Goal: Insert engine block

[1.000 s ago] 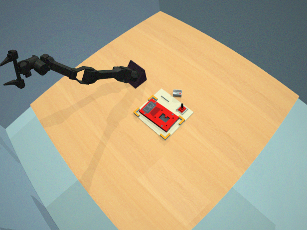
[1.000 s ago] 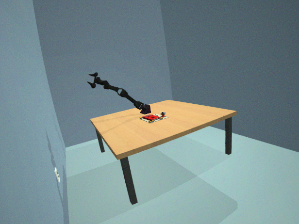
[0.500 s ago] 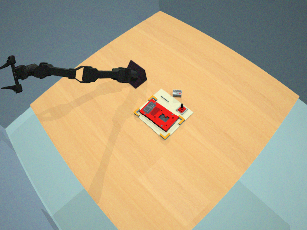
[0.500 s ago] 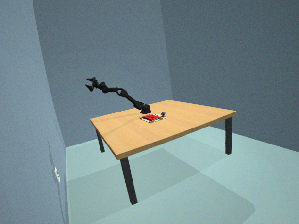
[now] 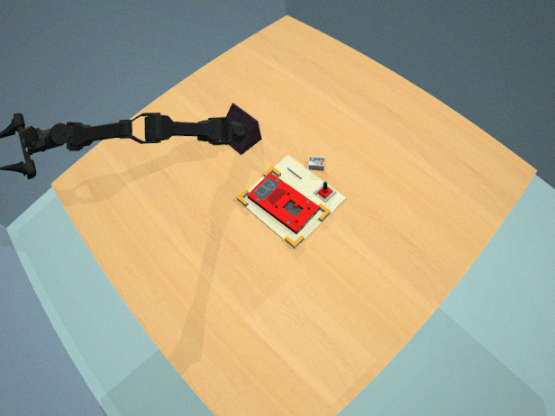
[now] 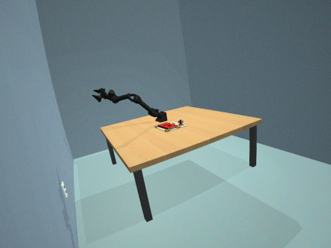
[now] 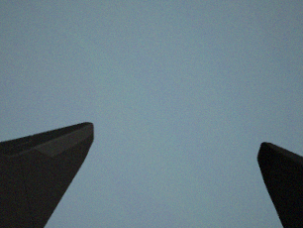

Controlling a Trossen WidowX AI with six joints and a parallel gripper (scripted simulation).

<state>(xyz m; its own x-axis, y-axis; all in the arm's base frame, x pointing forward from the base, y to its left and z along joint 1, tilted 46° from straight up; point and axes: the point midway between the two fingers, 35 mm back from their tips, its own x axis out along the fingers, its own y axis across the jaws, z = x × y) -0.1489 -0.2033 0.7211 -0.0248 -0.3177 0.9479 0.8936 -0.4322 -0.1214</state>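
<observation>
Right now my gripper tip is 340 mm short of the engine block, 820 mm to the right of it and 440 mm above it.
</observation>
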